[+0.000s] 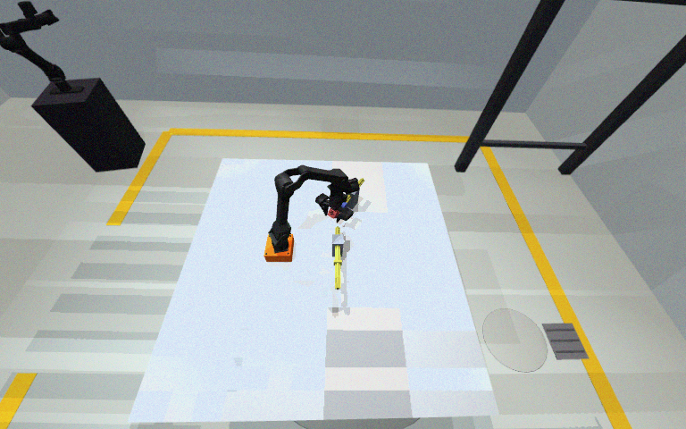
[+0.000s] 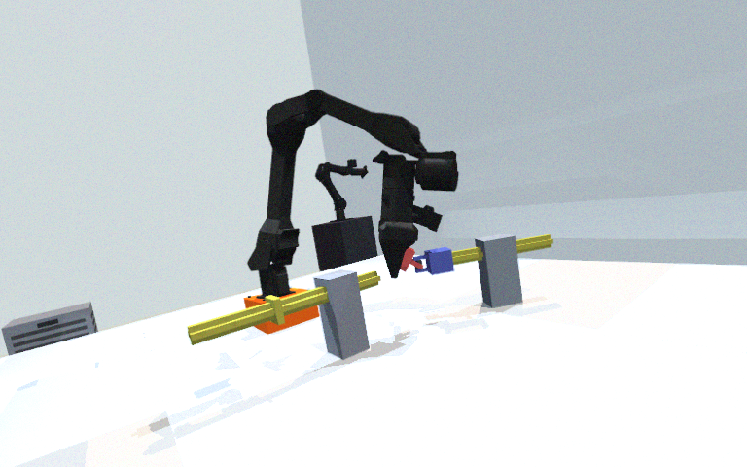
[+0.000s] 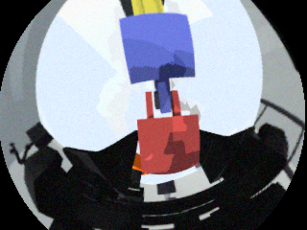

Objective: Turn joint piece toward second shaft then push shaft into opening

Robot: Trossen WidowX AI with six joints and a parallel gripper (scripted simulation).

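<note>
Now: gripper tip 30 mm below the red square joint piece, 20 mm to the right of it and 20 mm short of it.
</note>
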